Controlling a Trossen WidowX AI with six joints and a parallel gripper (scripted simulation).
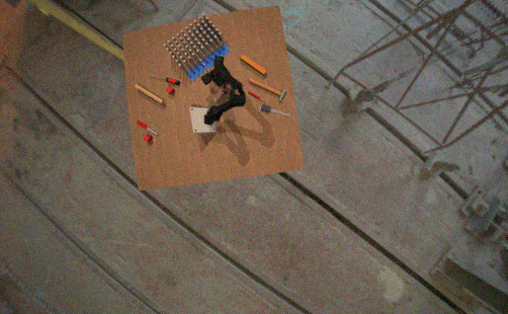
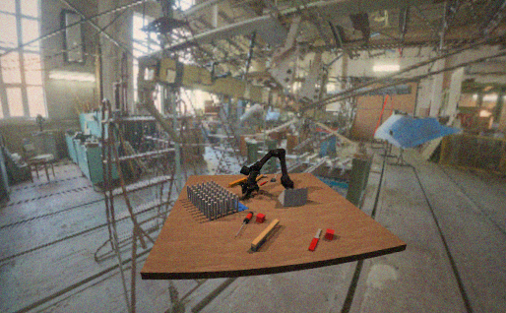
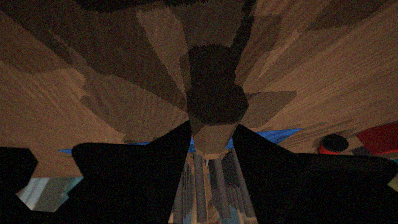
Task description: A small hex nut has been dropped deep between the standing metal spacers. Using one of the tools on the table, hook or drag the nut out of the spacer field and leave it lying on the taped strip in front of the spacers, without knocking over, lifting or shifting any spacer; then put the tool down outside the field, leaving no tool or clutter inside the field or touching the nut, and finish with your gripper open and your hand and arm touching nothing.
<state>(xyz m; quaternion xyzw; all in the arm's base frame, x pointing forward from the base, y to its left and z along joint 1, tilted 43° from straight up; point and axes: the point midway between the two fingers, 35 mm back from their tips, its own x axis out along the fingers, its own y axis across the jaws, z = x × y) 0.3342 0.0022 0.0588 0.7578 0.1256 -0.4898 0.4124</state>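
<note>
Right now the thin hook tool is 80 mm ahead of my gripper tip and 60 mm to the left of it. The rest, counted from my gripper tip: blue taped strip (110 mm ahead, 30 mm to the left, 10 mm below); then orange bar (60 mm ahead, 310 mm to the right).
</note>
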